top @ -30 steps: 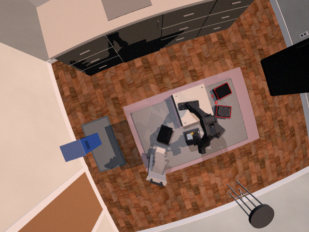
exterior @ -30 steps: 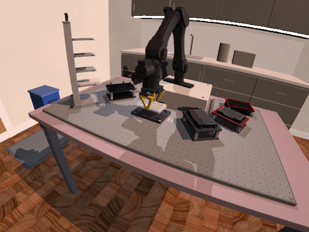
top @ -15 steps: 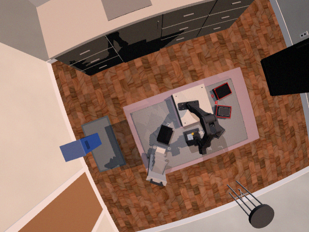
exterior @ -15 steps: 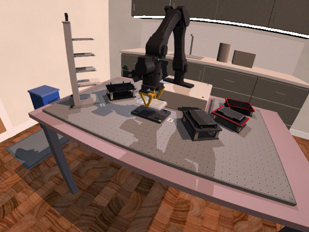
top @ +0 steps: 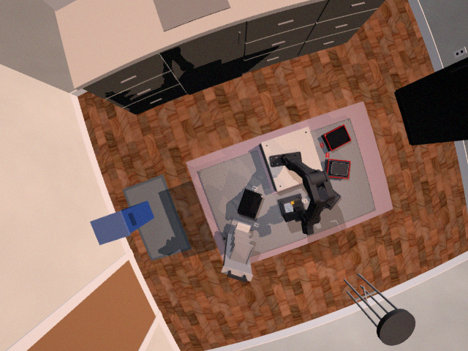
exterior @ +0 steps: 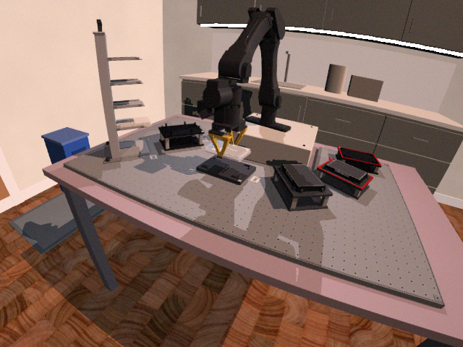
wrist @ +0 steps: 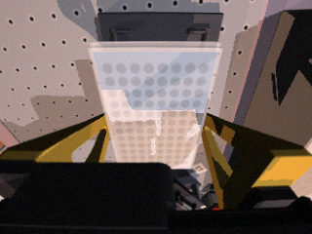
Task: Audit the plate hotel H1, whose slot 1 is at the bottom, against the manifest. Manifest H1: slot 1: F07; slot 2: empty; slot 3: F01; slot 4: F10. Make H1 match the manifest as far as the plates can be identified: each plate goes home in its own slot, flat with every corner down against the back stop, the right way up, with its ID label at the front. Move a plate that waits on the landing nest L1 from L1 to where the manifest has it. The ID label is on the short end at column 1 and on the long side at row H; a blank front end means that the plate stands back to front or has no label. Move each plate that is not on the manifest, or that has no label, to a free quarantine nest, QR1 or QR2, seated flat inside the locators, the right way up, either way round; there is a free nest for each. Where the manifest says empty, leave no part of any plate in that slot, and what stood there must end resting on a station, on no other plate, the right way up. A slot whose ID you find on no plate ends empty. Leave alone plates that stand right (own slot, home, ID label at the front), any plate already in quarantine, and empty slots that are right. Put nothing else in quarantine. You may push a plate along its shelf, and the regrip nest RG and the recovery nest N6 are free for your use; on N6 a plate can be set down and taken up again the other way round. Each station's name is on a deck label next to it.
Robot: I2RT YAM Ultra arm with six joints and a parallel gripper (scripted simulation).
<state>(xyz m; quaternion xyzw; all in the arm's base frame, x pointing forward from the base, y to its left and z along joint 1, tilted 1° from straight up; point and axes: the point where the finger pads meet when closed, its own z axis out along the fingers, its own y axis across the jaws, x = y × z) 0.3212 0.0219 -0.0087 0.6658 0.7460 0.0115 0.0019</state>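
My hand is 2 cm past the N6 label, 10 cm to the right of it and 8 cm above it. Also, from my hand: L1 deck label (11 cm behind, 17 cm to the left, 8 cm below); then H1 deck label (10 cm ahead, 26 cm to the right, 8 cm below); then dark plate (20 cm behind, 35 cm to the left, 3 cm below).
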